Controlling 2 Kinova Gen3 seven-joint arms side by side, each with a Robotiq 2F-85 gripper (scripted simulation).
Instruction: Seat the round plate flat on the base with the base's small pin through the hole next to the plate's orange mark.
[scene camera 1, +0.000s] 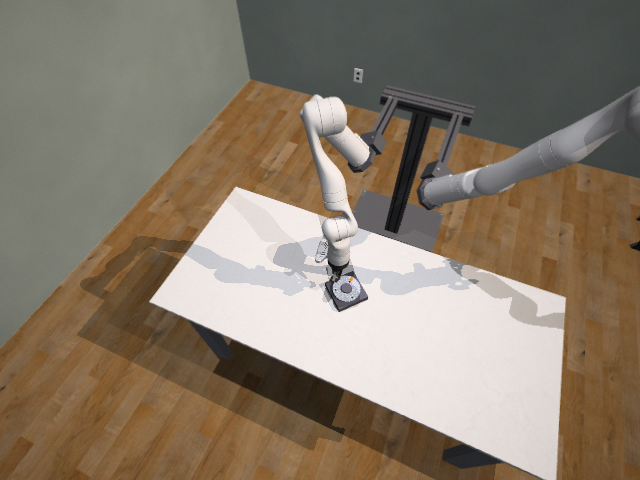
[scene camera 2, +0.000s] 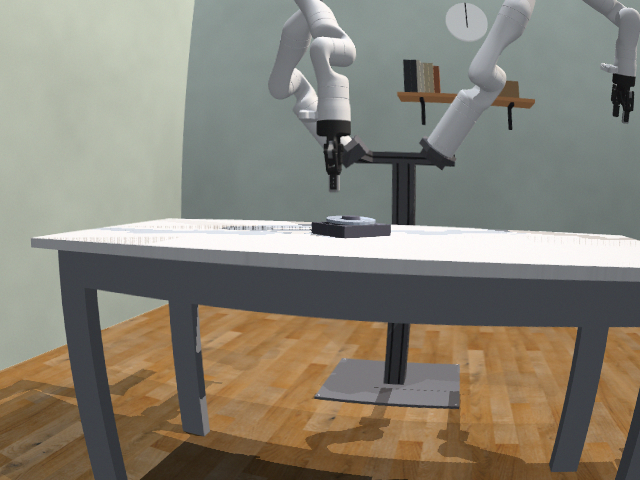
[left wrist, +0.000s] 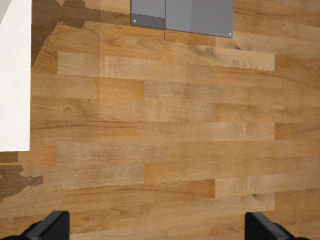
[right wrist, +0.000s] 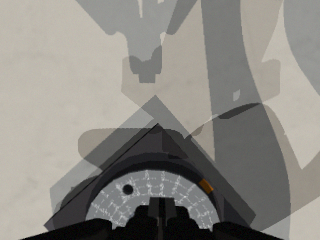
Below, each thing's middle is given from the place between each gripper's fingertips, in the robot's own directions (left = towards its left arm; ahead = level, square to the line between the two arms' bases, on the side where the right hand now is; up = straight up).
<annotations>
I see my right gripper (scene camera 2: 334, 192) 80 mm above the round plate (right wrist: 113, 203), 40 mm to the right of it and 10 mm past it. Also, from my right hand: dark square base (scene camera 2: 323, 228) 100 mm below, 40 mm to the left, 10 mm behind.
Now: left hand (scene camera 2: 620, 119) 69 cm to the left of the round plate, 54 cm short of it and 33 cm above it. Also, from my left hand: dark square base 69 cm to the right, 54 cm ahead, 35 cm below.
</annotations>
